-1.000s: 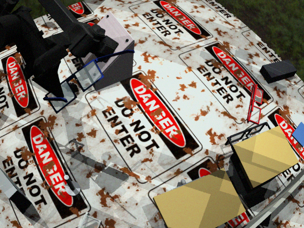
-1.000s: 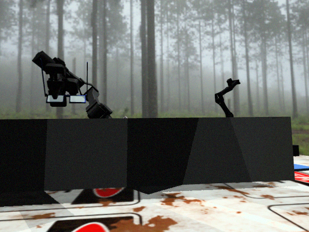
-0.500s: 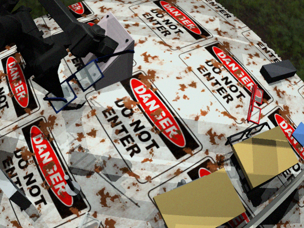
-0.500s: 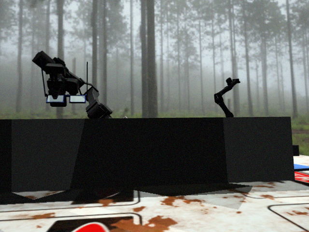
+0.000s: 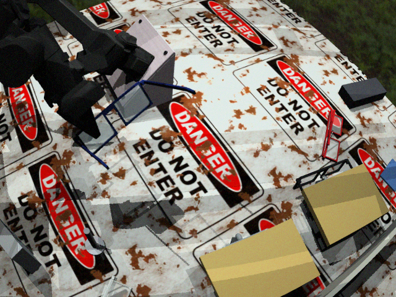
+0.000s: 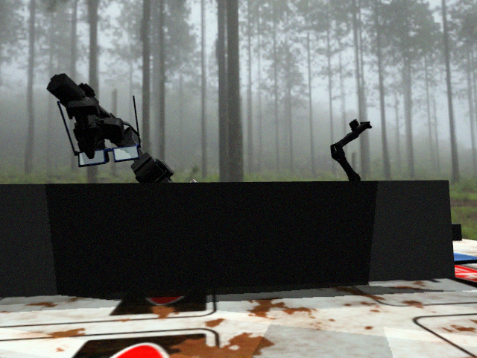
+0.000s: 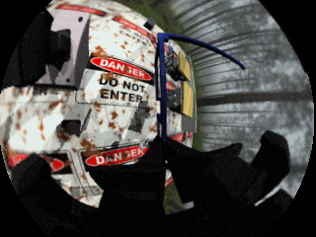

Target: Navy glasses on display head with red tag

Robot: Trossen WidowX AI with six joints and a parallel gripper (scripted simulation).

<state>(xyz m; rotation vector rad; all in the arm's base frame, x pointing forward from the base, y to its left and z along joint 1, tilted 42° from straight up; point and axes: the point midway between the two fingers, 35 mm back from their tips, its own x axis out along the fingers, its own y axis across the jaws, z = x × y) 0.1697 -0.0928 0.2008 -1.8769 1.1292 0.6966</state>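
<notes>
My gripper tip is now 29 cm short of the display head, 14 cm above it and 9 cm to the right of it. Also, from my gripper tip: dark block: 71 cm to the left, 18 cm ahead, 17 cm below; then metal peg: 17 cm below, 10 cm to the right, 8 cm ahead; then blue tag: 55 cm to the left, 40 cm ahead, 19 cm below.
</notes>
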